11 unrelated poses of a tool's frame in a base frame.
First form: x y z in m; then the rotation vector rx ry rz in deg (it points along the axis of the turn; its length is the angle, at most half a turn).
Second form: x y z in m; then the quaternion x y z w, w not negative. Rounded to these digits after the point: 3 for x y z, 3 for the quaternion.
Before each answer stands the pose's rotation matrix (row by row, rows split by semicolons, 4 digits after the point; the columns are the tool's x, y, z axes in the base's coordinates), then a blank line. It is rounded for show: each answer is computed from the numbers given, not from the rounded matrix.
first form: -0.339 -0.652 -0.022 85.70 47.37 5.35
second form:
0.7305 0.4273 0.5326; 0.5354 0.1257 -0.8352; -0.4239 0.8953 -0.1369

-0.339 -0.652 -0.022 0.660 0.365 0.041 0.656
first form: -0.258 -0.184 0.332 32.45 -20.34 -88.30
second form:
0.0172 0.8330 -0.5530; -0.9910 -0.0593 -0.1202; -0.1329 0.5501 0.8244

-0.258 -0.184 0.332 0.251 -0.157 -0.683 0.668
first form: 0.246 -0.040 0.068 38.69 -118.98 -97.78
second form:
-0.8175 -0.1300 -0.5610; -0.5756 0.1526 0.8034; -0.0188 0.9797 -0.1996

0.246 -0.040 0.068 0.239 -0.736 -0.605 0.184
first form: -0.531 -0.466 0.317 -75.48 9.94 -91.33
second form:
0.1145 0.5937 0.7965; -0.7512 -0.4729 0.4605; 0.6501 -0.6510 0.3919

-0.531 -0.466 0.317 -0.547 0.072 -0.661 0.508
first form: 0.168 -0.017 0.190 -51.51 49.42 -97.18
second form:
-0.2334 0.4297 0.8723; -0.9580 -0.2553 -0.1306; 0.1666 -0.8661 0.4712

0.168 -0.017 0.190 -0.371 0.356 -0.700 0.496
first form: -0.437 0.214 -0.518 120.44 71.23 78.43
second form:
0.1528 0.4836 0.8619; 0.8115 -0.5592 0.1699; 0.5641 0.6734 -0.4778

-0.437 0.214 -0.518 0.740 0.438 0.482 0.170
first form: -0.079 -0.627 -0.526 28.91 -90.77 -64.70
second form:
-0.3353 0.2265 -0.9145; -0.7906 0.4603 0.4039; 0.5125 0.8584 0.0248

-0.079 -0.627 -0.526 0.212 -0.665 -0.474 0.536
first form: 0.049 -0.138 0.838 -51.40 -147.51 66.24
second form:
-0.8017 0.4525 -0.3905; 0.5925 0.5156 -0.6190; -0.0788 -0.7276 -0.6814

0.049 -0.138 0.838 -0.302 -0.866 0.389 0.090
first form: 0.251 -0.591 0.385 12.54 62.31 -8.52
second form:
0.4579 0.2266 0.8596; -0.0125 0.9685 -0.2487; -0.8889 0.1032 0.4463

0.251 -0.591 0.385 0.104 0.516 -0.071 0.847
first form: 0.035 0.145 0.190 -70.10 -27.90 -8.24
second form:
0.8889 0.3621 -0.2807; 0.1515 0.3459 0.9260; 0.4324 -0.8656 0.2526

0.035 0.145 0.190 -0.568 -0.226 -0.067 0.789
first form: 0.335 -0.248 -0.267 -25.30 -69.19 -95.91
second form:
-0.4479 0.8614 -0.2395; -0.4990 -0.0185 0.8664; 0.7419 0.5075 0.4382

0.335 -0.248 -0.267 -0.182 -0.498 -0.690 0.493
